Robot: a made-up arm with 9 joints. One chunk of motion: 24 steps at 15 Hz.
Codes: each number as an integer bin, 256 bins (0 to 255) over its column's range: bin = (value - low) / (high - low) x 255, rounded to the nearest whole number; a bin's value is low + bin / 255 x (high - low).
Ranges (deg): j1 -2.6..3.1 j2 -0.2..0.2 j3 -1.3..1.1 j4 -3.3..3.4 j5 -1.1..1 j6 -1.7..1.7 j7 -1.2..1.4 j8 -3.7..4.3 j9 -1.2..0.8
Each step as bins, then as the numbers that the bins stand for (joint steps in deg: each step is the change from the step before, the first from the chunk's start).
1 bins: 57 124 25 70 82 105 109 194 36
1 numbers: -1.326 -0.005 -1.065 -1.461 -0.425 -0.300 -0.089 2.386 -0.918
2 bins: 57 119 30 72 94 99 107 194 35
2 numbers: -1.326 -0.013 -1.018 -1.408 -0.326 -0.380 -0.109 2.386 -0.925
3 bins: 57 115 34 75 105 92 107 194 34
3 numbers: -1.326 -0.020 -0.980 -1.329 -0.235 -0.473 -0.109 2.386 -0.933
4 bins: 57 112 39 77 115 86 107 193 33
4 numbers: -1.326 -0.024 -0.933 -1.277 -0.153 -0.553 -0.109 2.355 -0.941
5 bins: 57 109 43 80 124 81 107 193 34
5 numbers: -1.326 -0.029 -0.895 -1.198 -0.079 -0.620 -0.109 2.355 -0.933
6 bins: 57 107 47 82 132 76 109 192 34
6 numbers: -1.326 -0.032 -0.858 -1.145 -0.013 -0.687 -0.089 2.324 -0.933
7 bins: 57 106 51 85 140 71 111 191 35
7 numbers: -1.326 -0.034 -0.820 -1.067 0.053 -0.753 -0.068 2.292 -0.925
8 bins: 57 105 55 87 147 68 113 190 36
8 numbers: -1.326 -0.035 -0.782 -1.014 0.111 -0.793 -0.048 2.261 -0.918
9 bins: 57 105 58 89 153 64 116 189 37
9 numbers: -1.326 -0.035 -0.754 -0.962 0.160 -0.847 -0.017 2.229 -0.910
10 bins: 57 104 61 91 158 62 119 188 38
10 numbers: -1.326 -0.037 -0.726 -0.909 0.201 -0.873 0.013 2.198 -0.902
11 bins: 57 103 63 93 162 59 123 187 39
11 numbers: -1.326 -0.038 -0.707 -0.856 0.234 -0.913 0.054 2.167 -0.894
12 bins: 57 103 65 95 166 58 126 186 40
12 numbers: -1.326 -0.038 -0.688 -0.804 0.267 -0.927 0.085 2.135 -0.886
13 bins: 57 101 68 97 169 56 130 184 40
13 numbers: -1.326 -0.042 -0.660 -0.751 0.292 -0.953 0.125 2.073 -0.886
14 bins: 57 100 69 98 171 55 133 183 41
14 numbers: -1.326 -0.043 -0.651 -0.725 0.308 -0.967 0.156 2.041 -0.878
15 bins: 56 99 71 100 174 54 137 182 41
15 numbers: -1.348 -0.045 -0.632 -0.673 0.333 -0.980 0.197 2.010 -0.878
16 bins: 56 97 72 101 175 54 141 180 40
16 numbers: -1.348 -0.048 -0.622 -0.646 0.341 -0.980 0.238 1.947 -0.886
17 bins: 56 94 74 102 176 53 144 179 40
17 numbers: -1.348 -0.053 -0.604 -0.620 0.349 -0.993 0.268 1.916 -0.886
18 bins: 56 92 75 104 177 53 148 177 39
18 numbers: -1.348 -0.056 -0.594 -0.567 0.358 -0.993 0.309 1.853 -0.894
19 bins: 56 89 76 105 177 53 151 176 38
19 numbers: -1.348 -0.060 -0.585 -0.541 0.358 -0.993 0.340 1.822 -0.902
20 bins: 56 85 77 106 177 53 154 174 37
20 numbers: -1.348 -0.067 -0.575 -0.515 0.358 -0.993 0.370 1.759 -0.910
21 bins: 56 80 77 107 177 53 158 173 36
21 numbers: -1.348 -0.075 -0.575 -0.489 0.358 -0.993 0.411 1.727 -0.918
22 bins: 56 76 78 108 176 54 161 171 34
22 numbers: -1.348 -0.081 -0.566 -0.462 0.349 -0.980 0.442 1.665 -0.933
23 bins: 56 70 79 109 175 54 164 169 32
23 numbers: -1.348 -0.090 -0.556 -0.436 0.341 -0.980 0.472 1.602 -0.949
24 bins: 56 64 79 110 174 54 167 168 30
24 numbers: -1.348 -0.100 -0.556 -0.410 0.333 -0.980 0.503 1.571 -0.965
